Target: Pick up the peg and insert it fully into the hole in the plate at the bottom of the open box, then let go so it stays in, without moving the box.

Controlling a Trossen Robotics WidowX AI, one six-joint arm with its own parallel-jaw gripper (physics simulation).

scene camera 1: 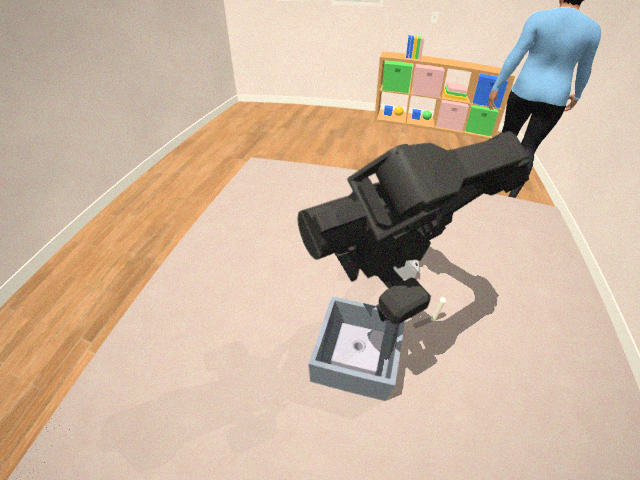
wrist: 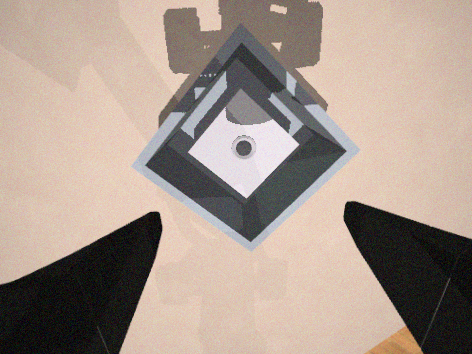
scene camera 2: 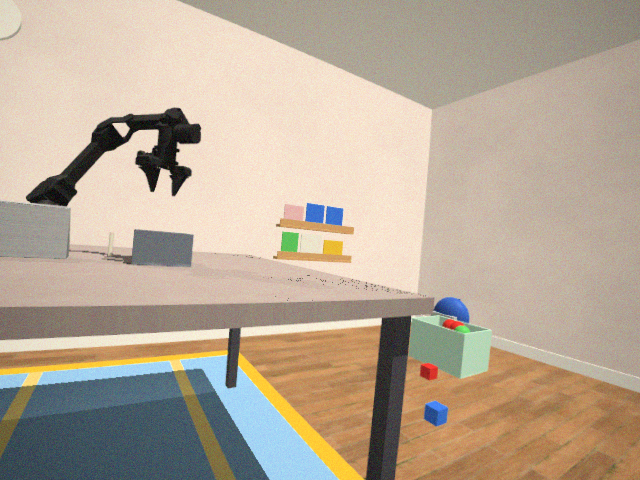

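Where they show: gripper, fingertip midpoint: [scene camera 1: 368, 299] [wrist: 253, 215] [scene camera 2: 163, 194]; arm's base, origin of the base link: [scene camera 2: 42, 221].
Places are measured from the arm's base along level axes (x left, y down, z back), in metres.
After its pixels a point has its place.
Note:
The cream peg [scene camera 1: 438, 308] @(x 0.096, y 0.045, z -0.189 m) [scene camera 2: 110, 244] @(x 0.093, y 0.059, z -0.181 m) stands upright on the table, beside the open box. The grey-blue box [scene camera 1: 351, 379] @(x -0.088, y 0.023, z -0.387 m) [scene camera 2: 162, 249] @(x -0.159, y 0.051, z -0.293 m) [wrist: 190, 202] @(x -0.152, y 0.001, z -0.286 m) has a white plate [scene camera 1: 346, 356] @(x -0.102, y 0.041, z -0.333 m) [wrist: 220, 160] @(x -0.107, y 0.041, z -0.293 m) at its bottom. The round hole [scene camera 1: 358, 346] @(x -0.080, y 0.060, z -0.298 m) [wrist: 243, 147] is near the plate's middle and shows dark inside. My gripper [scene camera 2: 163, 193] @(x -0.080, y -0.115, z -0.298 m) [wrist: 253, 215] @(x -0.080, y -0.115, z -0.298 m) is open and empty, pointing down, high above the table near the box. The arm covers part of the gripper in scene camera 1. The peg does not show in the wrist view.
The table [scene camera 1: 516, 413] @(x 0.272, y 0.099, z -0.403 m) [scene camera 2: 258, 310] @(x -0.686, y 0.111, z -0.340 m) carries the arm's grey pedestal [scene camera 2: 33, 229] @(x -0.052, y 0.023, z 0.014 m), left of the peg in scene camera 2. The box walls rise around the plate. A person [scene camera 1: 558, 56], a cube shelf [scene camera 1: 439, 62] and a green toy bin [scene camera 2: 449, 346] are in the background.

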